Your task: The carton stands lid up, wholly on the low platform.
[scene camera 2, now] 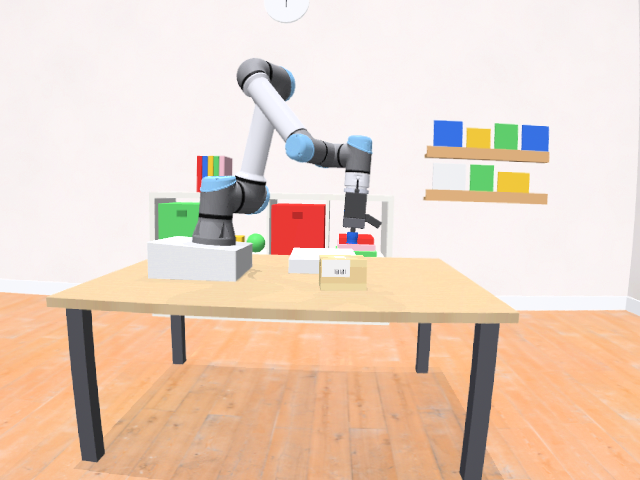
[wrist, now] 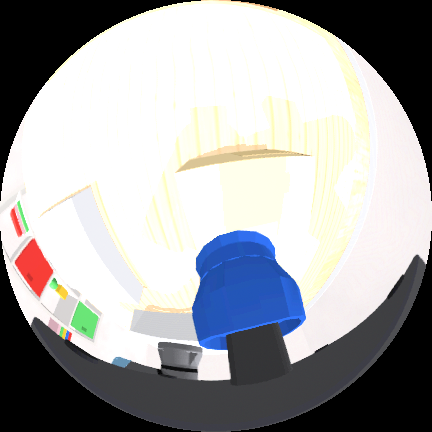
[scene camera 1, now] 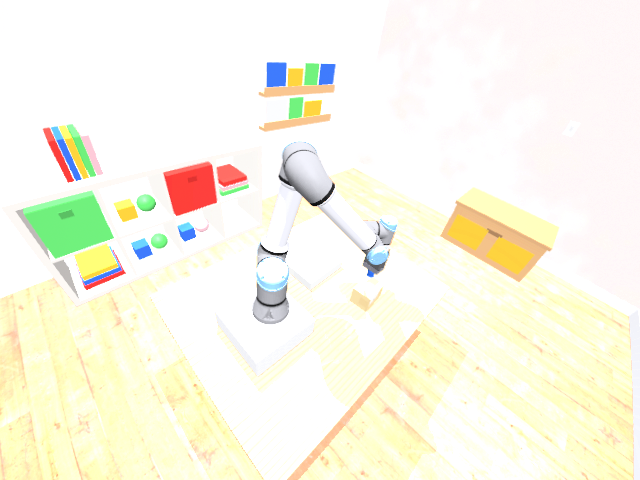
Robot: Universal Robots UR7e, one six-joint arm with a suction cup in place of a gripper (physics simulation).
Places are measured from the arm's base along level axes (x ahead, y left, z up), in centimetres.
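Pixels of known places: hand, its tool point: [scene camera 2: 351, 243] [wrist: 236, 265] [scene camera 1: 370, 274]; arm's base, origin of its link: [scene camera 2: 213, 243] [wrist: 179, 346] [scene camera 1: 270, 309].
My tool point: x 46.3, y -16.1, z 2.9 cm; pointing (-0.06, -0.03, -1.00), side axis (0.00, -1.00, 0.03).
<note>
For each thing: its top centre in the pictures, then the offset to it from my tool point. Level surfaces: height alone.
- tan carton, centre of its top: [wrist: 259, 245] [scene camera 2: 342, 257] [scene camera 1: 369, 286] dz -3.9, dx -2.7, dy -2.7 cm
- low white platform, centre of its top: [wrist: 66, 262] [scene camera 2: 323, 253] [scene camera 1: 305, 255] dz -8.0, dx -9.4, dy +34.5 cm
- wooden table, height of its surface: dz -12.8 cm
The tan carton [scene camera 1: 364, 297] [scene camera 2: 352, 281] [wrist: 255, 195] stands on the table, with a white barcode label on one side and a pale band across its upper face. In scene camera 2 it is in front of and right of the low white platform [scene camera 1: 311, 263] [scene camera 2: 303, 264] [wrist: 102, 245], apart from it. In the wrist view the platform is at the left. My gripper, a blue suction cup [scene camera 1: 370, 274] [scene camera 2: 352, 238] [wrist: 236, 247], points down a little above the carton's top. A small gap shows between them, and the cup holds nothing. The cup hides part of the carton top in the wrist view.
The arm's base stands on a taller white block [scene camera 1: 266, 335] [scene camera 2: 191, 260] on the left of the wooden table [scene camera 2: 418, 289] in scene camera 2. Behind the table is a white shelf unit [scene camera 2: 151, 222] with coloured boxes. A low cabinet [scene camera 1: 509, 212] stands by the wall.
</note>
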